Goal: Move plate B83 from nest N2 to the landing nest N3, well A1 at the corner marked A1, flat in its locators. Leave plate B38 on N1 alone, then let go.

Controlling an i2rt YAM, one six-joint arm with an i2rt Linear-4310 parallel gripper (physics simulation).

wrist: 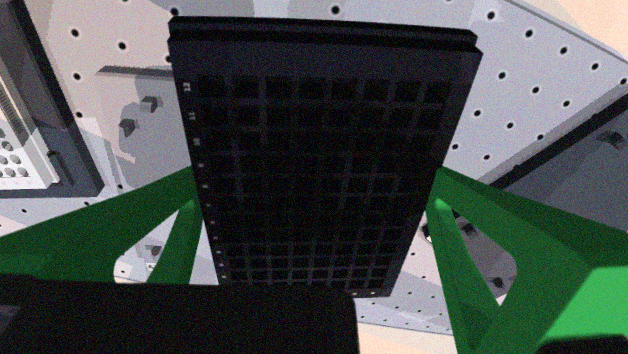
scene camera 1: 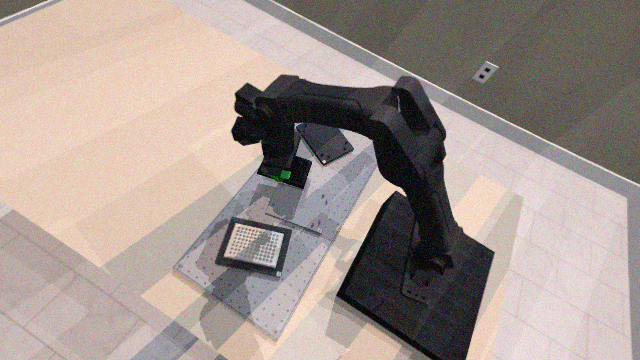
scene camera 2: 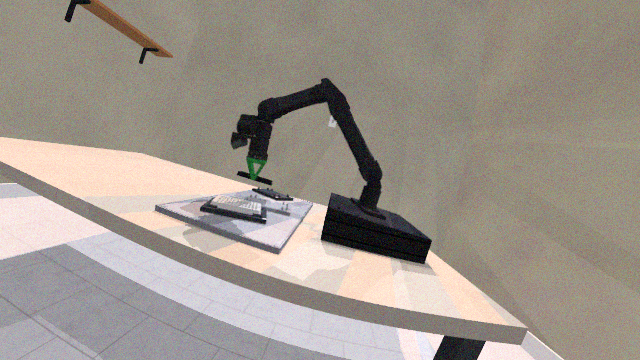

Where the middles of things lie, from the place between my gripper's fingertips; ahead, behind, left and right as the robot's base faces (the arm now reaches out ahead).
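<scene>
The black grid plate (wrist: 314, 144) is 10 mm behind my hand. Then there is the white well plate (scene camera 1: 249, 244), which is 10 mm behind my hand as well, but also 60 mm below it and 200 mm to the left of it.
</scene>
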